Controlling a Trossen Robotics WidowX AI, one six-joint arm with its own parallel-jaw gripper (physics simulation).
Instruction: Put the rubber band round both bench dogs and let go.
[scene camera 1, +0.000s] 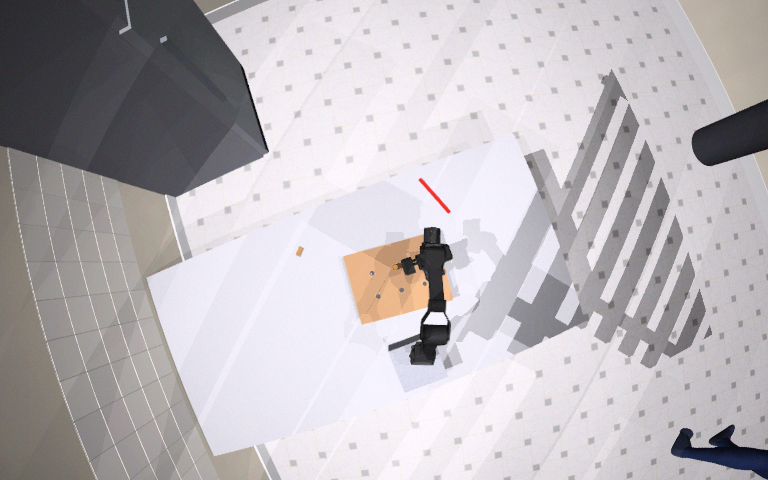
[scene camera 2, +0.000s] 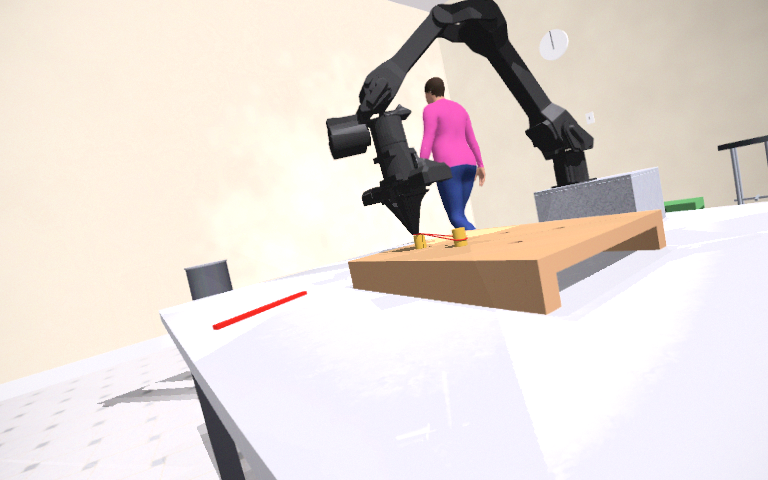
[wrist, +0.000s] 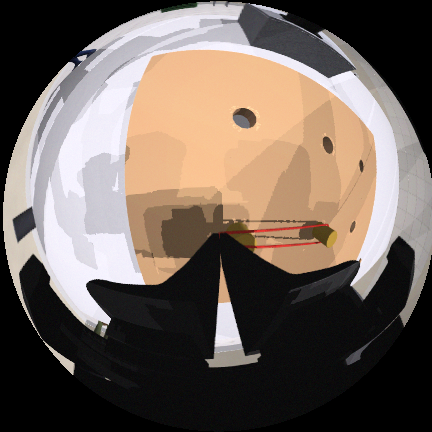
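Pixels of known places: gripper, between the fingertips: (scene camera 2: 415, 234) (wrist: 218, 238); arm's base, origin of its link: (scene camera 1: 420, 352) (scene camera 2: 573, 184).
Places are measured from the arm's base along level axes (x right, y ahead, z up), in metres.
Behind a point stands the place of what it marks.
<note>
Two yellow bench dogs stand on the wooden board (scene camera 1: 362, 305) @[x -0.190, y 0.218, z -0.054 m] (scene camera 2: 447, 280) @[x -0.105, y 0.434, z -0.077 m] (wrist: 190, 100) @[x 0.115, y 0.244, z -0.054 m]. One dog (scene camera 1: 395, 266) @[x -0.030, y 0.346, z -0.029 m] (scene camera 2: 459, 237) @[x -0.038, y 0.350, z -0.041 m] (wrist: 325, 235) @[x -0.021, y 0.342, z -0.032 m] has the thin red rubber band (scene camera 2: 434, 234) @[x 0.038, y 0.338, z -0.034 m] (wrist: 287, 245) @[x 0.025, y 0.351, z -0.034 m] around its side. From there the band runs as two taut strands to my fingertips. My gripper (scene camera 2: 416, 232) @[x 0.084, y 0.345, z -0.030 m] (wrist: 218, 238) @[x 0.084, y 0.345, z -0.030 m] is shut on the band, right at the top of the other dog (scene camera 2: 419, 243) @[x 0.058, y 0.357, z -0.045 m] (wrist: 238, 230). The fingers partly cover this dog in the wrist view, and the arm hides it in scene camera 1. Whether the band passes beyond this dog is hidden.
A red stick (scene camera 1: 434, 195) @[x 0.191, y 0.602, z -0.097 m] (scene camera 2: 260, 310) @[x 0.179, y 0.611, z -0.100 m] lies on the table beyond the board. A small tan block (scene camera 1: 299, 250) @[x -0.410, y 0.488, z -0.097 m] lies to the left in scene camera 1. The arm's grey base block (scene camera 1: 421, 378) @[x -0.017, y -0.107, z 0.001 m] (scene camera 2: 583, 200) @[x -0.039, y 0.041, z -0.033 m] stands behind the board. The board has several open holes.
</note>
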